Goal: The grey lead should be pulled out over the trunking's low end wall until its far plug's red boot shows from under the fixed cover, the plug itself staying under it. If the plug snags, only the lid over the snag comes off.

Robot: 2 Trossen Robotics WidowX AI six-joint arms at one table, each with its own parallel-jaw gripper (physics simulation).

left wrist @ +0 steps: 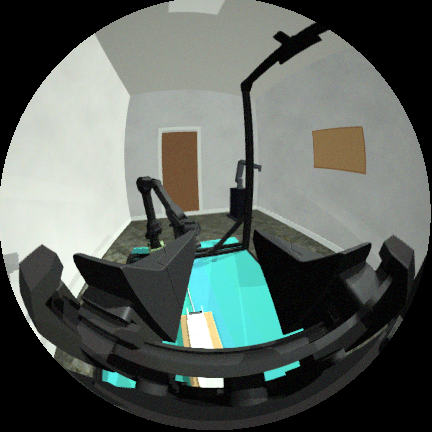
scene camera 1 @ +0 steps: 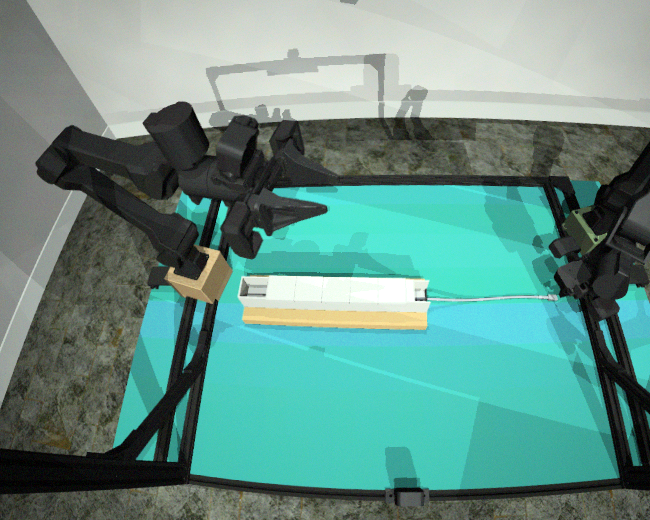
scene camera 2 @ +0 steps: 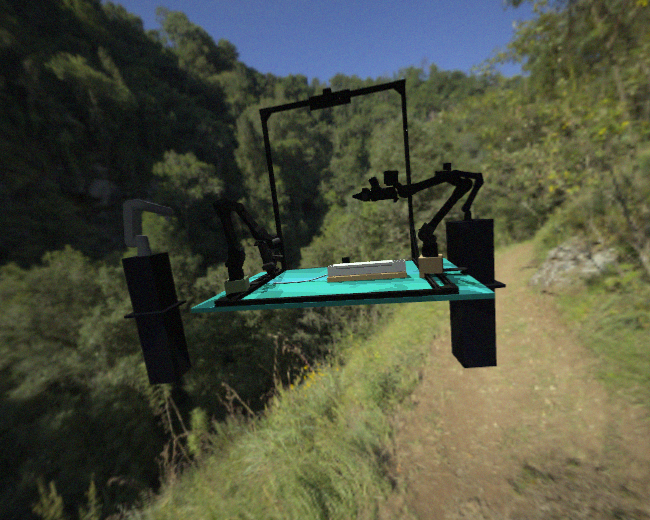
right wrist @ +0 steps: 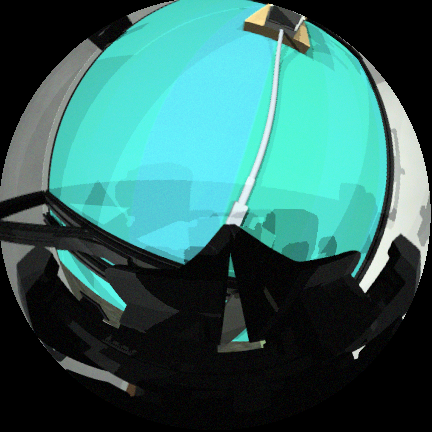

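Seen in the pictures: left gripper, fingertip midpoint: [left wrist: 224,235] [scene camera 1: 333,193] [scene camera 2: 353,196]; right gripper, fingertip midpoint: [scene camera 1: 560,296] [scene camera 2: 274,278] [right wrist: 228,229]; left arm's base, link origin: [scene camera 1: 191,264] [scene camera 2: 430,255]; right arm's base, link origin: [left wrist: 155,245] [scene camera 1: 598,222] [scene camera 2: 236,278].
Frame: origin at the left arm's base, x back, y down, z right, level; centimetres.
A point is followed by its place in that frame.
Note:
The white trunking [scene camera 1: 333,291] [scene camera 2: 366,268] {z -5.7, x -30.1, y 4.2 cm} [left wrist: 199,330] lies on a tan base board [scene camera 1: 333,320] {z 1.2, x -32.5, y 7.0 cm} mid-table, with its lids on. The grey lead [scene camera 1: 488,298] {z -13.1, x -64.1, y 8.8 cm} [right wrist: 268,120] {z -14.9, x -69.9, y 8.8 cm} [scene camera 2: 297,281] {z -14.1, x -66.7, y 8.8 cm} runs out of the trunking's right end across the mat. Its near plug [scene camera 1: 552,297] {z -16.9, x -79.0, y 8.6 cm} [right wrist: 238,213] {z -17.2, x -78.9, y 8.6 cm} lies on the mat just ahead of my right gripper's [scene camera 1: 567,288] [right wrist: 228,229] tips. That gripper is shut, with nothing between the fingers. My left gripper [scene camera 1: 325,195] {z -0.1, x -35.1, y -32.3 cm} [scene camera 2: 356,196] {z -0.1, x -35.1, y -32.3 cm} [left wrist: 224,235] {z -0.1, x -35.1, y -32.3 cm} is half open and empty, high above the trunking's left end.
A tan block [scene camera 1: 201,279] {z 2.7, x -4.1, y 0.0 cm} sits at the left arm's base. Black frame rails [scene camera 1: 194,361] {z 18.7, x -7.9, y 5.2 cm} run along the turquoise mat's [scene camera 1: 323,413] {z 19.7, x -36.1, y 9.4 cm} edges. A black camera gantry [scene camera 2: 333,98] {z 29.5, x -52.5, y -93.0 cm} stands at the back. A small clamp [scene camera 1: 408,496] {z 29.8, x -55.1, y 3.9 cm} sits on the front edge.

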